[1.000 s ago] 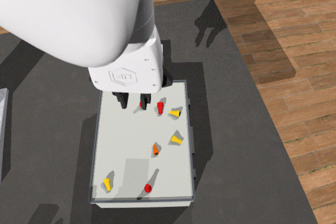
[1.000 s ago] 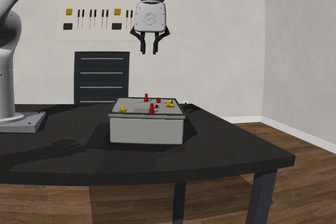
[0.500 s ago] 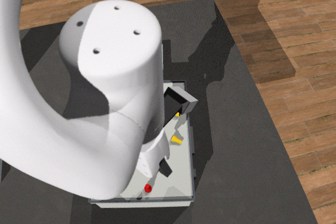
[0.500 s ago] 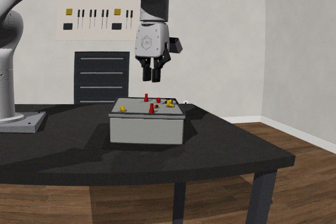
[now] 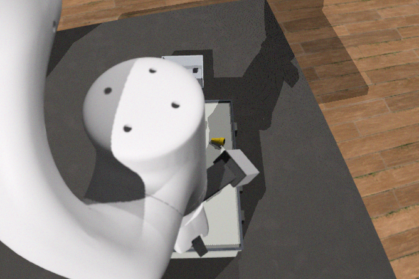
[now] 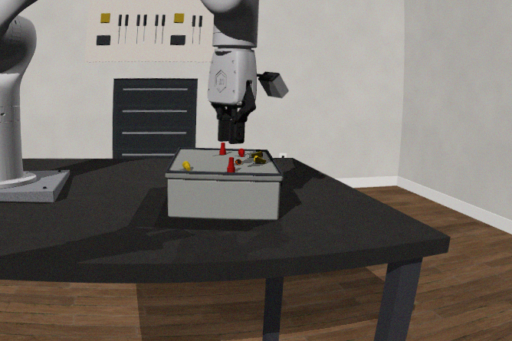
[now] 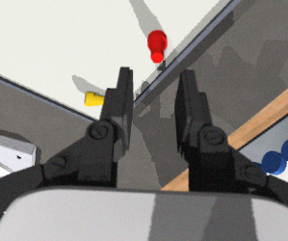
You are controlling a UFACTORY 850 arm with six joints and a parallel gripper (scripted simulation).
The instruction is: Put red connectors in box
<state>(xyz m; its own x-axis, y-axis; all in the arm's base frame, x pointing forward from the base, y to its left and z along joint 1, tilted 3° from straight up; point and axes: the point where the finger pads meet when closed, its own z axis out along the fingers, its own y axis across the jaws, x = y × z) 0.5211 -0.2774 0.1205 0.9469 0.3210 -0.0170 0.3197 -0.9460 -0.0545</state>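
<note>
My hand is 9 cm short of the steel junction box, 39 cm to the right of it and 16 cm above it. From my hand the other things lie so: tool case: 2 cm ahead, 12 cm to the left, 10 cm below; orange connector: 4 cm ahead, 8 cm to the left, 7 cm below.
</note>
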